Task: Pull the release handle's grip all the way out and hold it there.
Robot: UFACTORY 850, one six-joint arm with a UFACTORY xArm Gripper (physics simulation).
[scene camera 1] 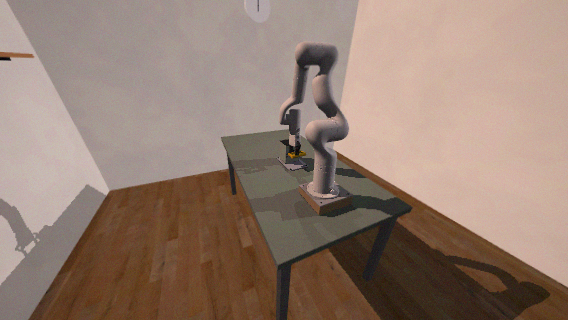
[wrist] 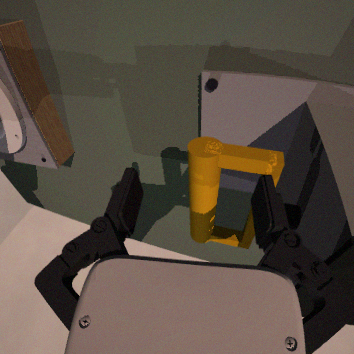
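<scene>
The yellow release handle (scene camera 1: 298,155) (wrist: 246,158) shows at the gripper as a squared loop. Its round grip (wrist: 204,185) stands on the loop's left side in the wrist view. My gripper (scene camera 1: 296,149) (wrist: 196,182) is open, with one finger on each side of the grip and nothing clamped. The grip is nearer the right finger, with a wider gap to the left finger. The right finger overlaps the loop's far side and hides part of it. The grey mount (scene camera 1: 295,165) (wrist: 250,97) stands on the table behind the handle; the gripper covers part of it.
The green-grey table (scene camera 1: 265,215) (wrist: 95,125) carries the mount and the robot's wood-sided base block (scene camera 1: 325,204) (wrist: 40,95). The base block shows at the left of the wrist view. A pale wall (scene camera 1: 450,100) rises beyond the table's right side.
</scene>
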